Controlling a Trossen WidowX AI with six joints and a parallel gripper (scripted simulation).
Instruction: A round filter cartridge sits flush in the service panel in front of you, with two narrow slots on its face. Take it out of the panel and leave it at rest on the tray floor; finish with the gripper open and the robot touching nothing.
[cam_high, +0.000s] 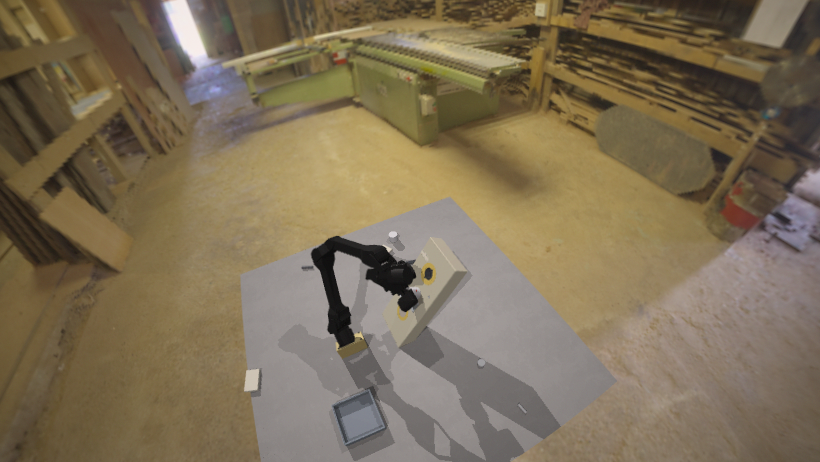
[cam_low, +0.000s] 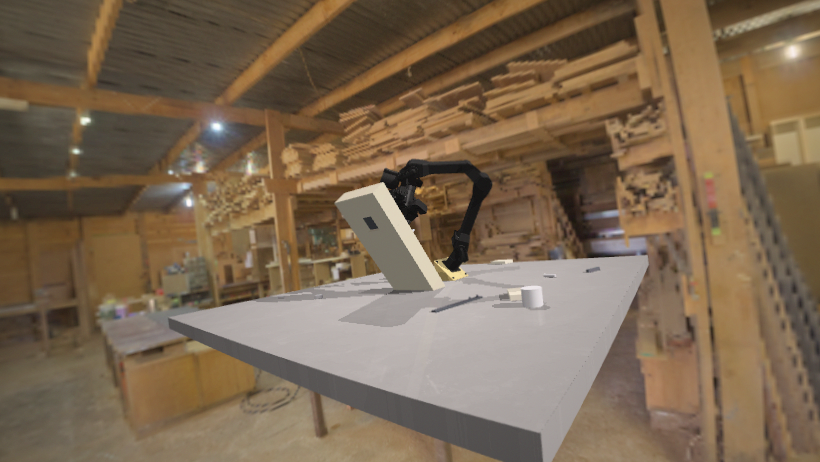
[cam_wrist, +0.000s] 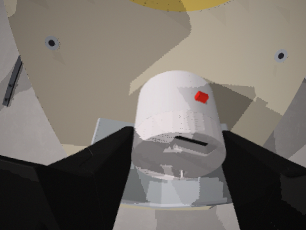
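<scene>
My gripper tip is now 4 cm above the grey bracket, 1 cm to the right of it and 1 cm past it. From my gripper tip the other things lie so: beige service panel: 4 cm ahead, 2 cm below, 1 cm to the left; round grey filter cartridge: right at my gripper tip; grey tray: 35 cm behind, 29 cm to the right, 20 cm below.
</scene>
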